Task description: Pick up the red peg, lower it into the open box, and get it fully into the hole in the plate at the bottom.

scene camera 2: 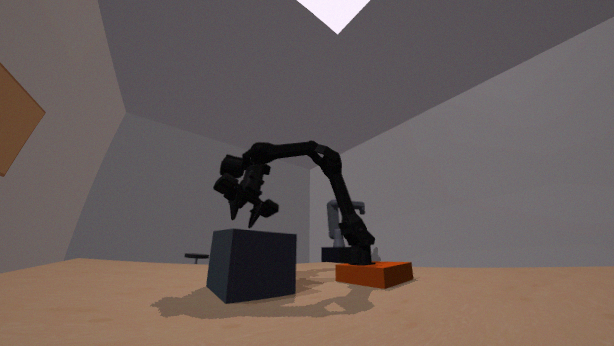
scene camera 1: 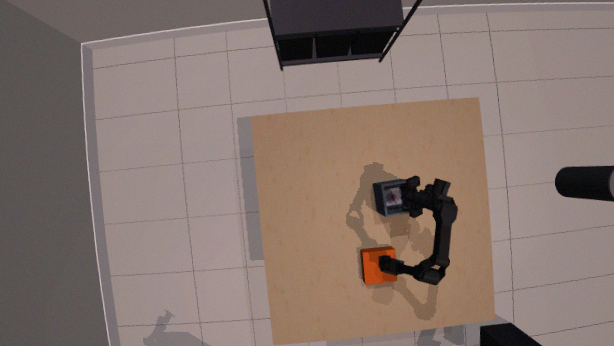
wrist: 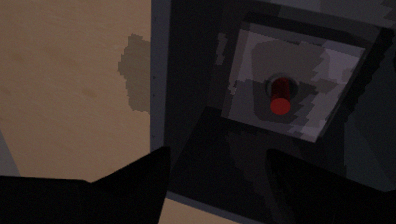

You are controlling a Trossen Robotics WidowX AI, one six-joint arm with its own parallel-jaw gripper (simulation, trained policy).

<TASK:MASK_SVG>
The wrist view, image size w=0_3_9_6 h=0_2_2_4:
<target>gripper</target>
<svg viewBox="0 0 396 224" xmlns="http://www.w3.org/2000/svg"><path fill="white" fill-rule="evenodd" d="M266 150L265 171L275 202L285 224L396 224L396 190L379 191L339 176L324 168L317 167L284 151L281 152L276 149ZM170 147L162 146L137 161L92 183L82 179L0 176L0 224L158 224L168 187L171 165Z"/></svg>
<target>dark box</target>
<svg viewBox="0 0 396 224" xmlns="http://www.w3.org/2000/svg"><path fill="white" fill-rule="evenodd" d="M151 0L150 153L162 146L170 147L171 165L165 198L206 213L218 215L239 224L285 224L275 202L265 171L264 163L267 149L284 151L317 167L324 168L339 176L379 191L396 190L396 0ZM248 11L346 31L365 48L342 95L339 97L330 117L316 138L316 142L297 139L221 117L239 38L241 20Z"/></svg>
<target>light grey plate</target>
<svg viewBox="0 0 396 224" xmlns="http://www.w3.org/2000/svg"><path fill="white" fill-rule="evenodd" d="M248 11L241 20L239 38L221 117L297 139L316 142L316 138L330 117L339 97L342 95L365 48L346 31ZM280 77L286 77L289 80L291 105L290 110L283 115L275 114L270 109L271 84Z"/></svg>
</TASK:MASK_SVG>
